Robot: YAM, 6 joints.
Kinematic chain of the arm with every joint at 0, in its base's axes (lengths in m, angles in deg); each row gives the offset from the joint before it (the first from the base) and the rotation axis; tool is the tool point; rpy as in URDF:
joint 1: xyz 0 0 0.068 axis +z
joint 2: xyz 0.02 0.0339 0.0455 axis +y
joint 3: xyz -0.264 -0.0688 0 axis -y
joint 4: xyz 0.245 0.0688 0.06 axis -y
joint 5: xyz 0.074 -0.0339 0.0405 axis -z
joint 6: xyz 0.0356 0 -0.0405 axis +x
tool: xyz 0 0 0 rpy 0 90 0
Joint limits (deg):
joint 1: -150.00..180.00
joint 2: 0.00..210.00
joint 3: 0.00..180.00
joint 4: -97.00..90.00
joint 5: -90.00..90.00
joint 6: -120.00..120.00
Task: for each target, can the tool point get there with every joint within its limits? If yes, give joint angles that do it. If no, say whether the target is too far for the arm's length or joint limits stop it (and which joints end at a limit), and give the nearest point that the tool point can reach.
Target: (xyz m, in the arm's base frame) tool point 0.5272 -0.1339 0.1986
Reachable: yes | joints -15.22 156.13 160.37 -71.11 -15.00 23.89
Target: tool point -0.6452 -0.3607 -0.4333
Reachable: no: too far | nearest point -0.4552 -0.2615 -0.2521 | short by 0.281 m
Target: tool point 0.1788 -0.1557 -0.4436
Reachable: no: joint limits stop it (at a limit: joint 2) | nearest point 0.1801 -0.1568 -0.3802 | short by 0.063 m
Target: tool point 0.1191 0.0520 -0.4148
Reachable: no: joint limits stop it (at a limit: joint 2) | nearest point 0.1327 0.0580 -0.3651 | short by 0.052 m
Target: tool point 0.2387 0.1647 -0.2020
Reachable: yes | joints 37.98 173.75 81.09 -20.58 28.65 -23.83
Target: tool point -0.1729 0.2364 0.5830
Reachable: yes | joints 125.20 85.00 103.84 21.42 -8.05 -83.62
